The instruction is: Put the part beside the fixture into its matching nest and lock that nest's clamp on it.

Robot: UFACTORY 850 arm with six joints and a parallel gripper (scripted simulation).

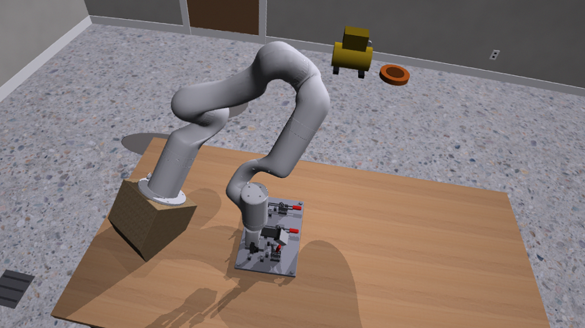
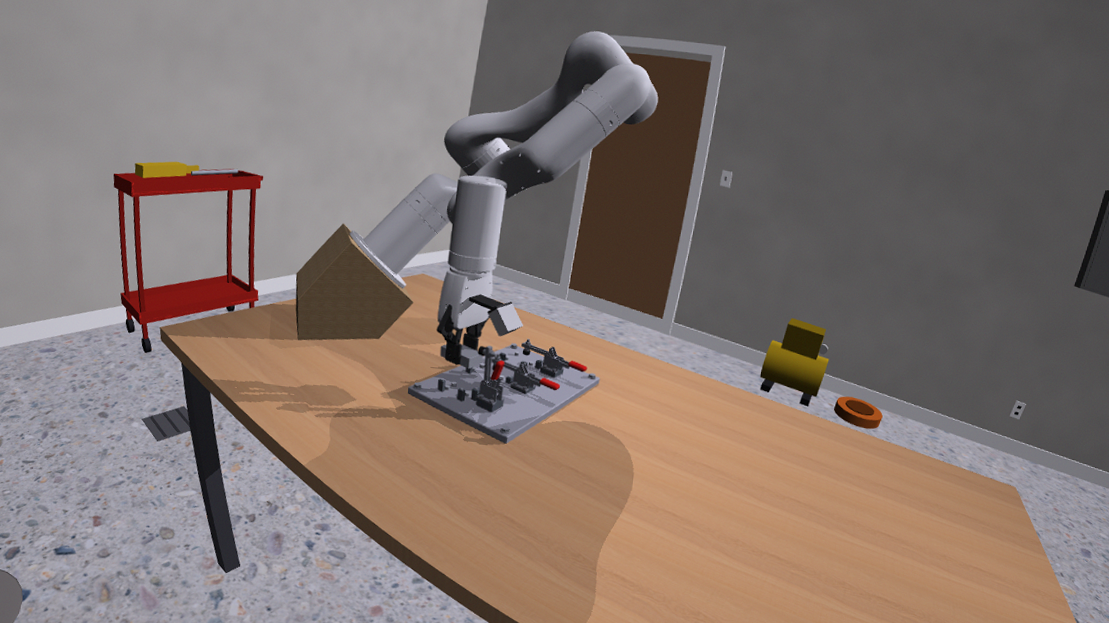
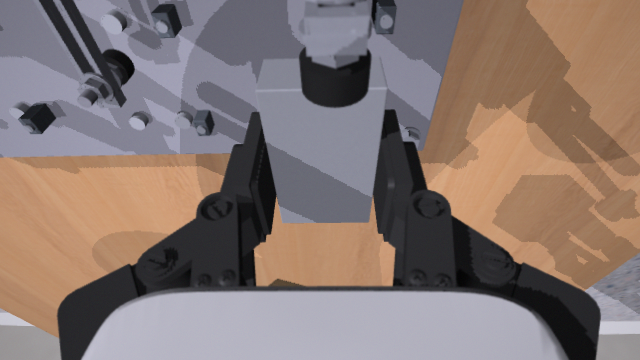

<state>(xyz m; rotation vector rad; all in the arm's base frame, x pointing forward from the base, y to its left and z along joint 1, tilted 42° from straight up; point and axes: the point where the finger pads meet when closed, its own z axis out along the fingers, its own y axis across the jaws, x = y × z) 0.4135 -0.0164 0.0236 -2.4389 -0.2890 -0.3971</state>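
My hand is 120 mm to the right of the grey fixture plate, 90 mm above it and 10 mm short of it. From my hand the other things lie so: grey block part (10 mm below).
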